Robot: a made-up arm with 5 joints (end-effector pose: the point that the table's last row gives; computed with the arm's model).
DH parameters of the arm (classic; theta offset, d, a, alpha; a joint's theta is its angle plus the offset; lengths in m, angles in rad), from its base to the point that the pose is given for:
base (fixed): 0 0 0 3.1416
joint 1: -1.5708 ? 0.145 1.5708
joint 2: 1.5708 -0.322 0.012 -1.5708
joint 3: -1.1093 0 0.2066 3.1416
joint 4: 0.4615 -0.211 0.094 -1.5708
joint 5: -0.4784 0 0.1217 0
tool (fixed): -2.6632 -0.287 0 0
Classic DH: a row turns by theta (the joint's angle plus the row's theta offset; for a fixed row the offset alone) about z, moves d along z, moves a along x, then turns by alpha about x.
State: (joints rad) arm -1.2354 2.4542 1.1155 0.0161 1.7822
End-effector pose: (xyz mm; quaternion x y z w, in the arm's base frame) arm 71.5 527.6 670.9 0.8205 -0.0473 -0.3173 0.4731
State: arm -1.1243 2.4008 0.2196 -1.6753 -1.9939
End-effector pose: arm -3.9 482.0 233.8 0.2875 -0.5476 0.5974 0.5105
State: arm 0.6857 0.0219 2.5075 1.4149 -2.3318
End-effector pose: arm 592.5 -523.4 -51.1 0.3745 -0.3601 -0.8524 0.0587
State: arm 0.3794 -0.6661 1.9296 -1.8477 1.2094
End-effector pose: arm 344.8 -353.6 72.9 0.7121 0.5561 0.4033 0.1451
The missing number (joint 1, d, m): -0.106
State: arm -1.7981 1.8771 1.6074 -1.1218 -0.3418
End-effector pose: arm -333.0 639.3 222.8 -0.4281 0.4226 -0.6699 0.4352
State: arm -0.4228 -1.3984 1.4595 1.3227 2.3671
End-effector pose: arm 105.6 683.1 -301.2 0.3186 -0.5599 0.7441 0.1769
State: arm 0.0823 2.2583 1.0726 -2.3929 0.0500
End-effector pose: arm 443.6 303.2 154.6 -0.1176 0.4305 -0.8932 0.0545
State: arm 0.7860 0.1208 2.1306 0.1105 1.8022
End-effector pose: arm 435.1 -710.8 39.7 -0.8219 -0.2000 0.3029 0.4389
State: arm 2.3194 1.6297 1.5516 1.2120 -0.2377
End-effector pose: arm -501.8 14.6 268.2 -0.4625 0.5602 -0.6120 0.3125
